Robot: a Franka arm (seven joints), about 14 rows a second.
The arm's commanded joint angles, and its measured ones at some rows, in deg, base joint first. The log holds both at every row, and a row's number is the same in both.
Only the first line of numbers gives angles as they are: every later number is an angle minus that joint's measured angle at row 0.
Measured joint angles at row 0:
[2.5, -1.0, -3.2, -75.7, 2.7, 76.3, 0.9]
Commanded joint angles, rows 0 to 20:
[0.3, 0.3, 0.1, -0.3, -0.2, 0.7, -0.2]
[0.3, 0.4, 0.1, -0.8, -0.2, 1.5, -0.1]
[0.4, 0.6, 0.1, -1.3, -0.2, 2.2, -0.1]
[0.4, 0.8, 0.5, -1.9, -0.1, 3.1, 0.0]
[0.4, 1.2, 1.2, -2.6, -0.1, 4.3, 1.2]
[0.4, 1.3, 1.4, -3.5, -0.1, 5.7, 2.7]
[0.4, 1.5, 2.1, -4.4, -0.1, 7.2, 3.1]
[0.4, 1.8, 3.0, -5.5, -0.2, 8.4, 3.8]
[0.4, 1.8, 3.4, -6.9, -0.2, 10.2, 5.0]
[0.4, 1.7, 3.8, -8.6, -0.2, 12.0, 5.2]
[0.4, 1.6, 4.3, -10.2, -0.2, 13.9, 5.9]
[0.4, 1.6, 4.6, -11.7, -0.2, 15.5, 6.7]
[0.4, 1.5, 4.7, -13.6, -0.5, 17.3, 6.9]
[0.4, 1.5, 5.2, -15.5, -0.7, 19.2, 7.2]
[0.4, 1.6, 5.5, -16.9, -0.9, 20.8, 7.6]
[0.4, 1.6, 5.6, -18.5, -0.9, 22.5, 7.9]
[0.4, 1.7, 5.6, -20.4, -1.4, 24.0, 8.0]
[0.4, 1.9, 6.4, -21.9, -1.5, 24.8, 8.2]
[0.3, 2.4, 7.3, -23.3, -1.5, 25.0, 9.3]
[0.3, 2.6, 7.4, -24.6, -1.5, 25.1, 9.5]
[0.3, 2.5, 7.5, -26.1, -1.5, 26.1, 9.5]
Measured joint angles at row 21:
[0.2, 3.2, 6.8, -22.6, -0.2, 23.9, 7.4]
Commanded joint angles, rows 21 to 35:
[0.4, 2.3, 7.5, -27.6, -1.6, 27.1, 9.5]
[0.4, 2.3, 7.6, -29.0, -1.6, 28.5, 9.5]
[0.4, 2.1, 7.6, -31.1, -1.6, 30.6, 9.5]
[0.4, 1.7, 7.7, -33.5, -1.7, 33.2, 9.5]
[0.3, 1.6, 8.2, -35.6, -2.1, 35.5, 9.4]
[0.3, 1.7, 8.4, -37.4, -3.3, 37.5, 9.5]
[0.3, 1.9, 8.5, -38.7, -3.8, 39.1, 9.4]
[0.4, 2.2, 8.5, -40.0, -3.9, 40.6, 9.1]
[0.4, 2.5, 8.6, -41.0, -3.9, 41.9, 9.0]
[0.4, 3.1, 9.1, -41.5, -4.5, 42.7, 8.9]
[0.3, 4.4, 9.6, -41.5, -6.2, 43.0, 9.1]
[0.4, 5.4, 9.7, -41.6, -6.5, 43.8, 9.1]
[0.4, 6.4, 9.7, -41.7, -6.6, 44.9, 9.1]
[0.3, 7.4, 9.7, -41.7, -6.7, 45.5, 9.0]
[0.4, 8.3, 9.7, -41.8, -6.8, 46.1, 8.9]
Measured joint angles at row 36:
[0.2, 6.4, 9.6, -41.9, -5.5, 44.4, 7.9]
